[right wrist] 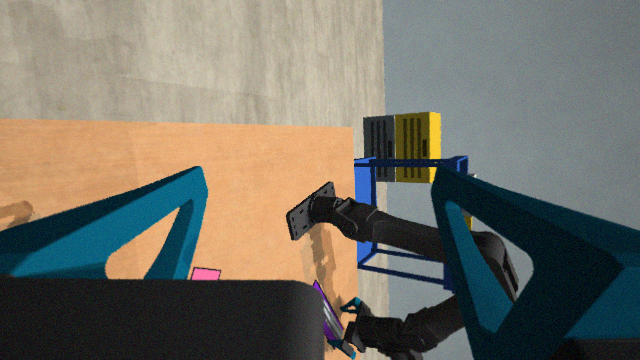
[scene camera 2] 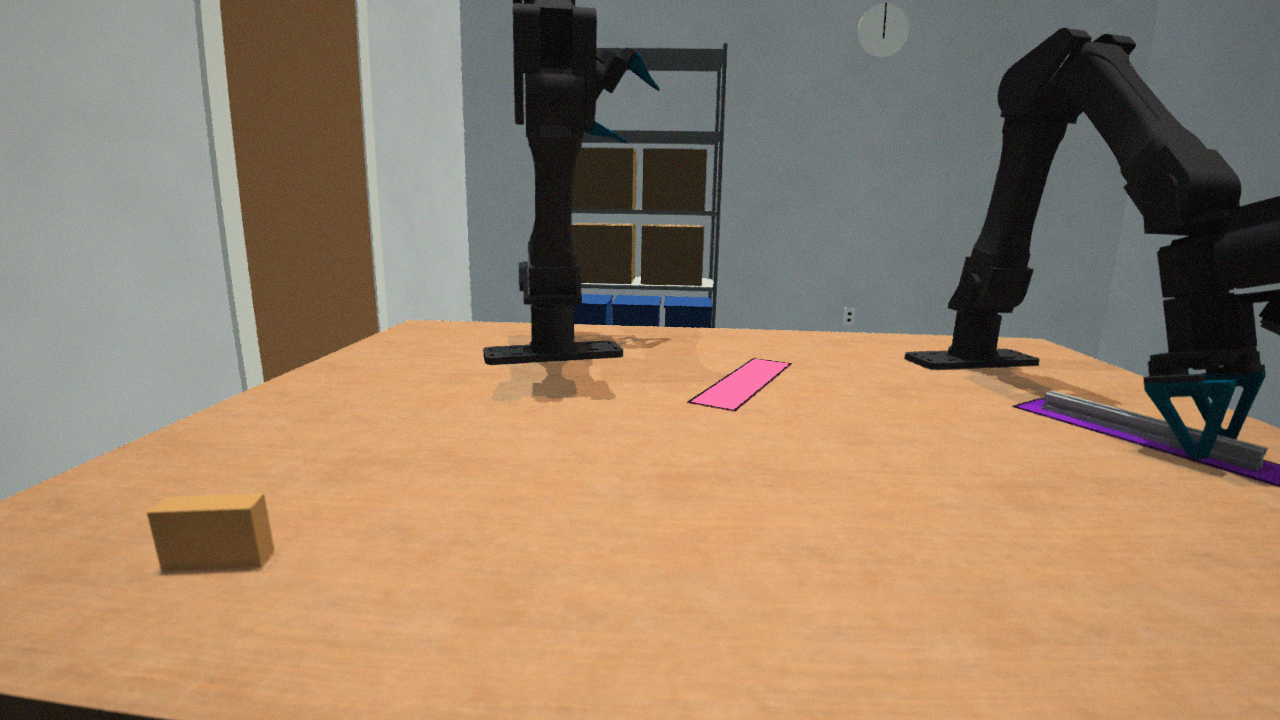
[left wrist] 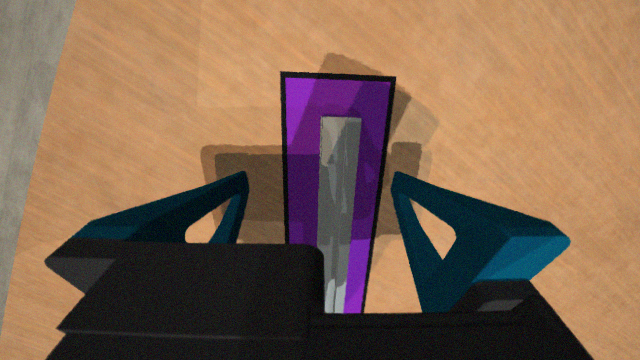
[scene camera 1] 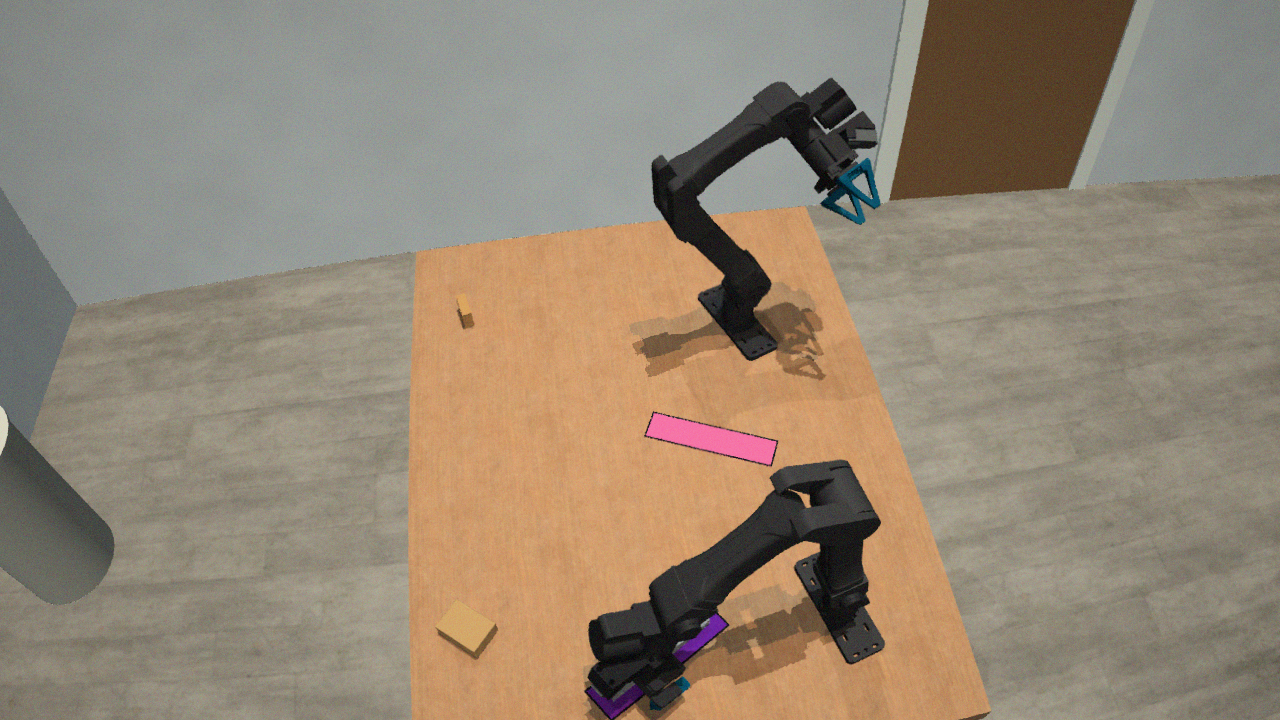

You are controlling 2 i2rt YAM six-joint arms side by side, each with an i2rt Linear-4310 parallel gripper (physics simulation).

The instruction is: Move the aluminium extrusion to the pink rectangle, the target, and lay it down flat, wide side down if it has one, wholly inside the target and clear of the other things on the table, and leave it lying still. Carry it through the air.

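Frame: origin at the left arm's base, x down, y ahead, z right, level; centimetres.
Seen in the pictures: left gripper, between the fingertips: [right wrist: 334, 325] [scene camera 2: 1212, 450] [left wrist: 320, 179] [scene camera 1: 632, 685]; right gripper, between the fingertips: [right wrist: 319, 179] [scene camera 2: 641, 115] [scene camera 1: 870, 215]; left arm's base, origin of its link: [right wrist: 312, 208] [scene camera 2: 971, 361] [scene camera 1: 838, 606]; right arm's base, origin of its link: [scene camera 2: 553, 355] [scene camera 1: 736, 322].
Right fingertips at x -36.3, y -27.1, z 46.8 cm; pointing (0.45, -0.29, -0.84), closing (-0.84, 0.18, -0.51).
Note:
Offsets run from my right fingertips to a thing's top centre.
The grey aluminium extrusion @[dx +34.3, dy +57.4, dz -42.8 cm] [scene camera 2: 1109, 419] [left wrist: 340, 200] lies flat, lengthwise on a purple rectangle [scene camera 1: 702, 642] [scene camera 2: 1033, 407] [left wrist: 300, 100]. In scene camera 1 the left arm mostly hides it. My left gripper [scene camera 2: 1214, 445] [left wrist: 320, 179] is open, pointing down, low over the extrusion, with one fingertip on each side of it and gaps between in the left wrist view. My right gripper [scene camera 1: 870, 213] [scene camera 2: 641, 114] is open and empty, raised high away from the extrusion. The pink rectangle [scene camera 1: 711, 438] [scene camera 2: 741, 385] [right wrist: 206, 274] lies between the two arm bases.
A tan block @[dx +33.3, dy +84.1, dz -27.2 cm] [scene camera 1: 465, 628] lies near the table's left edge in scene camera 1, on the extrusion's side. A smaller-looking tan block @[dx +32.3, dy +65.4, dz +39.4 cm] [scene camera 1: 464, 309] [scene camera 2: 210, 535] stands farther up that edge. The left arm's base [scene camera 1: 839, 608] and right arm's base [scene camera 1: 736, 322] flank the pink rectangle.

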